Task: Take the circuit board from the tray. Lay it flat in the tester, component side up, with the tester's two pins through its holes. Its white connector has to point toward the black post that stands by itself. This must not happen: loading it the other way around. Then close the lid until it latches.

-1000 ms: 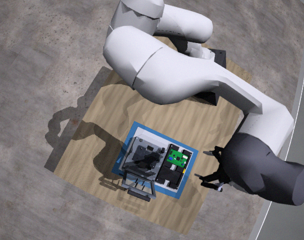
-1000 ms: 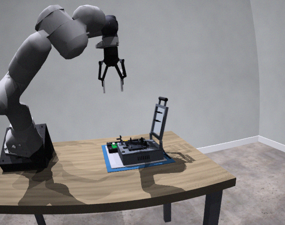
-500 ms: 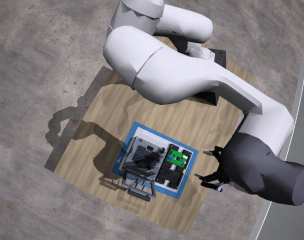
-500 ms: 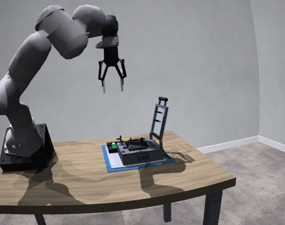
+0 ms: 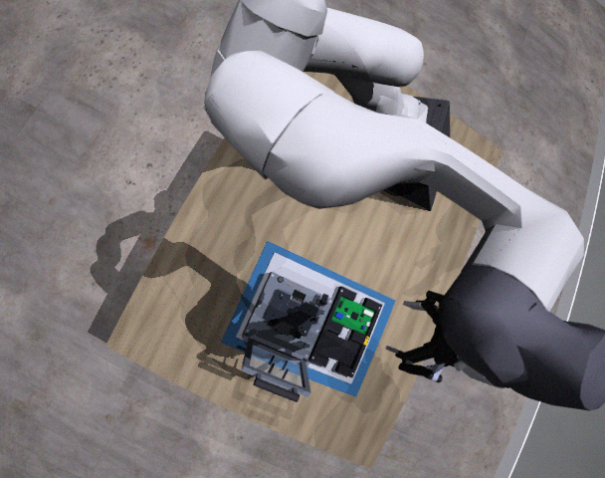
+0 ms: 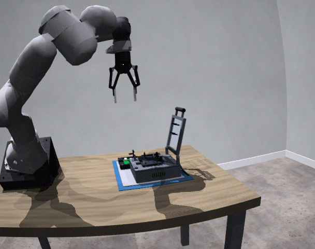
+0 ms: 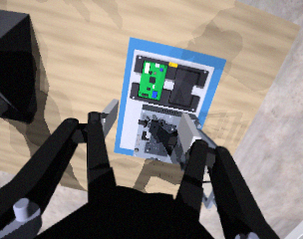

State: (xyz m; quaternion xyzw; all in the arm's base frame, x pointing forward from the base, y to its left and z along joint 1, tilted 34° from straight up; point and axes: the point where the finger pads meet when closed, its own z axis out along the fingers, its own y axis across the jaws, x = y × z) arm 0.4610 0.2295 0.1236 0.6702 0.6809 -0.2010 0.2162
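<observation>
My hand is 310 mm above the green circuit board. Round my hand: tester lid 190 mm ahead, 170 mm to the right, 150 mm below; tester 90 mm ahead, 130 mm to the right, 220 mm below.
</observation>
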